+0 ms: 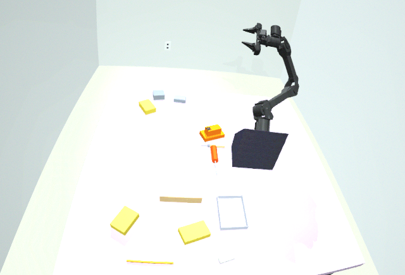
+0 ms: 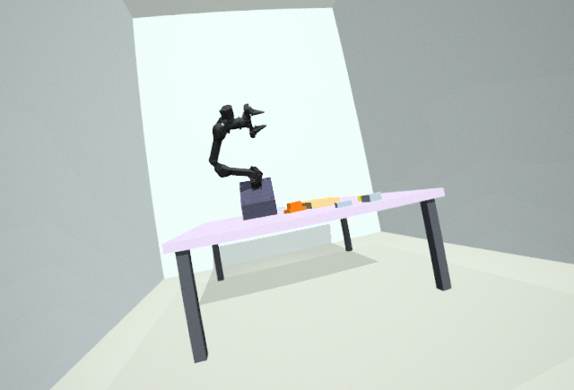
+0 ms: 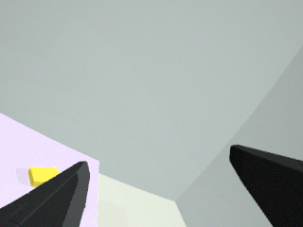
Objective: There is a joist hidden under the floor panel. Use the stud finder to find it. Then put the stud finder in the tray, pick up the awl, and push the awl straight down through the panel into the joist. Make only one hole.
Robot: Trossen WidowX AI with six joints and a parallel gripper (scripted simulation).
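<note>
Now: the orange stud finder 120 mm ahead of my gripper tip, 230 mm to the left of it and 480 mm below it. Round my gripper tip: orange-handled tool 100 mm ahead, 440 mm to the left, 510 mm below; square indicator light 130 mm ahead, 240 mm to the left, 460 mm below; awl 110 mm ahead, 310 mm to the left, 510 mm below.
</note>
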